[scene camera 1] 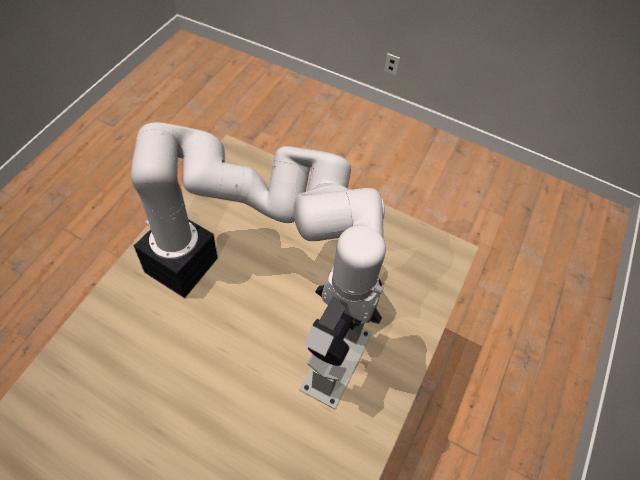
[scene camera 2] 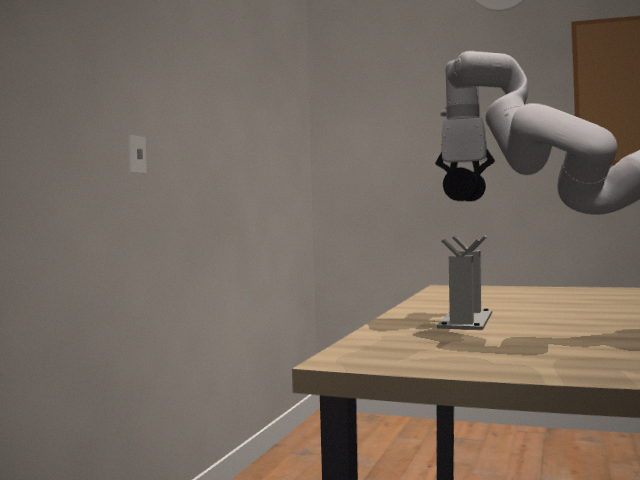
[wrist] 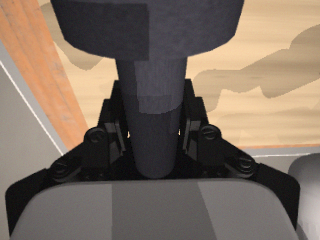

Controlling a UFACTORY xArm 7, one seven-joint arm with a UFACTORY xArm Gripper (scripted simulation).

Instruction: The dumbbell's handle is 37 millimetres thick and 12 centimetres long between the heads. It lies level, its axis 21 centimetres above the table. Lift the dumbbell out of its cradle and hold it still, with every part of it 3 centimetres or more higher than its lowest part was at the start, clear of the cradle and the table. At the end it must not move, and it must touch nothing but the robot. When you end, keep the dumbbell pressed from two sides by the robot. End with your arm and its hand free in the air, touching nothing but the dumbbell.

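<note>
I can see my gripper (wrist: 153, 95) as I look at the scene. There is a dark grey dumbbell (scene camera 2: 459, 184), and I find the dark grey dumbbell (scene camera 1: 335, 356) again, as I do the dark grey dumbbell (wrist: 150, 51). A grey cradle (scene camera 2: 465, 312) is here too, and I can also see the grey cradle (scene camera 1: 318, 387).
</note>
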